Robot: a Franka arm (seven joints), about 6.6 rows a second.
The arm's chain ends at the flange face. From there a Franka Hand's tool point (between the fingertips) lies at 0.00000 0.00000 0.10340 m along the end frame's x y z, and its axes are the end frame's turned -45 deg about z.
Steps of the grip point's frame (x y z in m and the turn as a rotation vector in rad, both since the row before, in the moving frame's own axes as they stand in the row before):
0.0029 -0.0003 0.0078 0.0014 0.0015 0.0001
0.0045 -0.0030 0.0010 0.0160 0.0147 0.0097
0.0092 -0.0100 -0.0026 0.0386 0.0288 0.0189
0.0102 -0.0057 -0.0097 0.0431 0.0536 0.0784
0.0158 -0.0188 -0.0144 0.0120 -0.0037 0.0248
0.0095 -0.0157 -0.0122 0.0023 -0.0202 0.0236
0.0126 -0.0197 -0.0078 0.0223 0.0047 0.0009
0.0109 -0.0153 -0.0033 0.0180 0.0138 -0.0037
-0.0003 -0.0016 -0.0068 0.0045 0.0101 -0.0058
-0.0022 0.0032 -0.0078 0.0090 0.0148 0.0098
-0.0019 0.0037 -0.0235 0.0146 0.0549 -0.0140
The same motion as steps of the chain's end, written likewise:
0.0018 -0.0021 0.0078 0.0021 0.0001 0.0001
0.0011 -0.0031 0.0010 0.0217 -0.0009 0.0097
0.0001 -0.0086 -0.0025 0.0477 -0.0069 0.0189
0.0021 -0.0042 -0.0095 0.0684 0.0074 0.0784
-0.0010 -0.0238 -0.0144 0.0059 -0.0111 0.0248
-0.0027 -0.0191 -0.0122 -0.0127 -0.0159 0.0236
-0.0037 -0.0209 -0.0078 0.0191 -0.0124 0.0009
-0.0028 -0.0162 -0.0033 0.0225 -0.0030 -0.0037
-0.0017 0.0001 -0.0068 0.0103 0.0040 -0.0058
0.0003 0.0056 -0.0078 0.0168 0.0041 0.0098
-0.0016 0.0091 -0.0233 0.0491 0.0285 -0.0140

